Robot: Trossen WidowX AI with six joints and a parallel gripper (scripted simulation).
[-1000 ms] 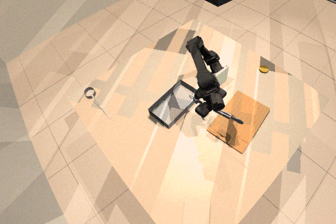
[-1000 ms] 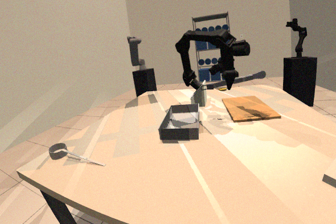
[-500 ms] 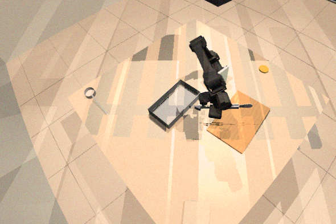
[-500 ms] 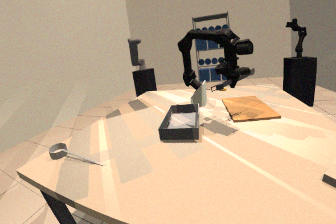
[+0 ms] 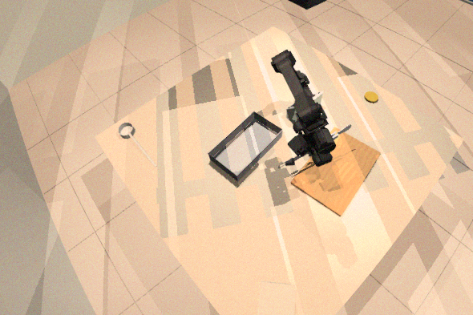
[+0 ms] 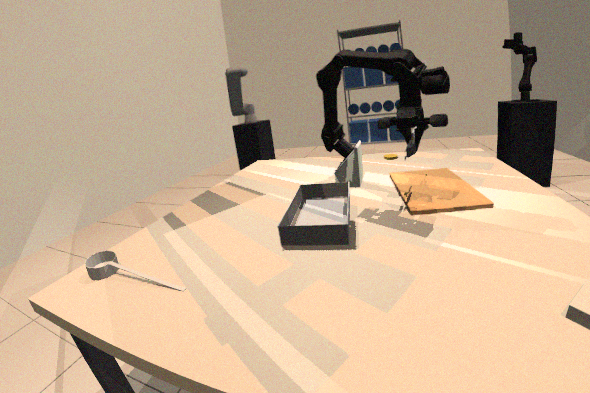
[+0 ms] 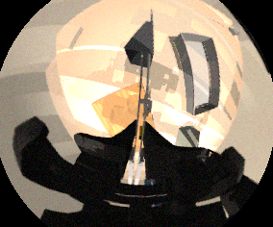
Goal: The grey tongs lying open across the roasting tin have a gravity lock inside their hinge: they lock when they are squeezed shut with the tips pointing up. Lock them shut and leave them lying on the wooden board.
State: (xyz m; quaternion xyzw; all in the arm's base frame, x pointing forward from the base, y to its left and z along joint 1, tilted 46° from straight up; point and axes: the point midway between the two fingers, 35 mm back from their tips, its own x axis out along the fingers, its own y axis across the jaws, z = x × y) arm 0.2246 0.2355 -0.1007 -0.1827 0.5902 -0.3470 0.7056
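Right now the wooden board is 16 cm below my gripper tip, 13 cm behind it and 7 cm to the left of it. The rest, counted from my gripper tip: roasting tin (27 cm to the right, 14 cm below, 10 cm ahead).
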